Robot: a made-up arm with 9 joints. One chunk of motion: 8 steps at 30 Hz.
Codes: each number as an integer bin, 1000 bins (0 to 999) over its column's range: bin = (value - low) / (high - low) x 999, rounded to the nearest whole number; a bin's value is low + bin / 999 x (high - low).
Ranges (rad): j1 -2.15..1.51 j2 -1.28..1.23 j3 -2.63..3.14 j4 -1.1..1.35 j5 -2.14..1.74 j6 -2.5..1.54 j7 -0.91..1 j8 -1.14..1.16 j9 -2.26..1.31
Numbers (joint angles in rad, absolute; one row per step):
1: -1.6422 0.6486 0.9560 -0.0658 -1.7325 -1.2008 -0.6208 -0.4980 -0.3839
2: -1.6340 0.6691 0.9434 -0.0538 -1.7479 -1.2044 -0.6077 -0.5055 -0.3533
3: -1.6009 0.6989 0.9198 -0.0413 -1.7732 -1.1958 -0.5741 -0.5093 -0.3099
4: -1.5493 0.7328 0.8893 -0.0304 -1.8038 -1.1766 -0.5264 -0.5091 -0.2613
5: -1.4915 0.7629 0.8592 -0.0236 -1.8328 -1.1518 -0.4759 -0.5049 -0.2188
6: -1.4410 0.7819 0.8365 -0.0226 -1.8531 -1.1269 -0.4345 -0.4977 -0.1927
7: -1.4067 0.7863 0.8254 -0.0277 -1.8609 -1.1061 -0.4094 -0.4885 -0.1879
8: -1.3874 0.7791 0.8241 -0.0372 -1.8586 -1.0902 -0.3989 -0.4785 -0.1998
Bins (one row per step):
1: 139 768 621 422 105 321 151 279 525
2: 141 776 619 427 101 320 158 276 534
3: 150 788 615 432 94 322 176 274 546
4: 164 801 609 436 87 327 201 274 559
5: 180 813 604 439 79 333 227 276 571
6: 194 821 600 439 74 340 249 279 578
7: 203 822 598 437 72 345 262 283 580
8: 208 820 598 433 72 349 267 287 577

